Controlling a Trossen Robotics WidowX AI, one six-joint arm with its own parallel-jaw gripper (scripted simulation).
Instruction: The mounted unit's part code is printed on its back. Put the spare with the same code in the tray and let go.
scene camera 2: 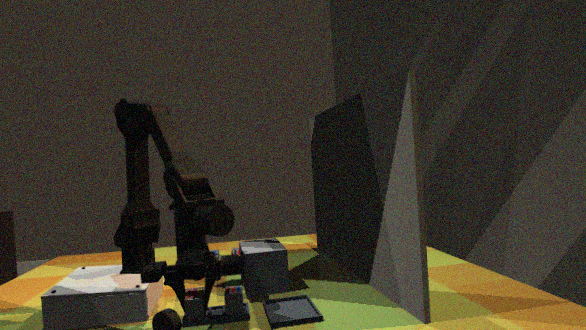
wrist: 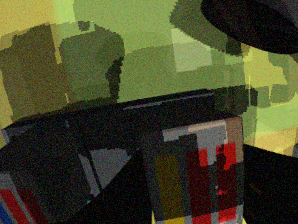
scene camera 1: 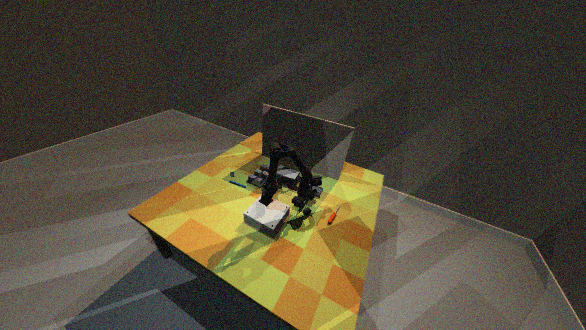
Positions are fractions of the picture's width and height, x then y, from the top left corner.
Labels:
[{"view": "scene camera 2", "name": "my gripper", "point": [0.34, 0.94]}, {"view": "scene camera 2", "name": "panel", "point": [0.63, 0.50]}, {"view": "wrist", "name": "my gripper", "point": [0.60, 0.67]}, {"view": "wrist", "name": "dark rack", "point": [0.36, 0.61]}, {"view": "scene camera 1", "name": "panel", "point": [0.55, 0.44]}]

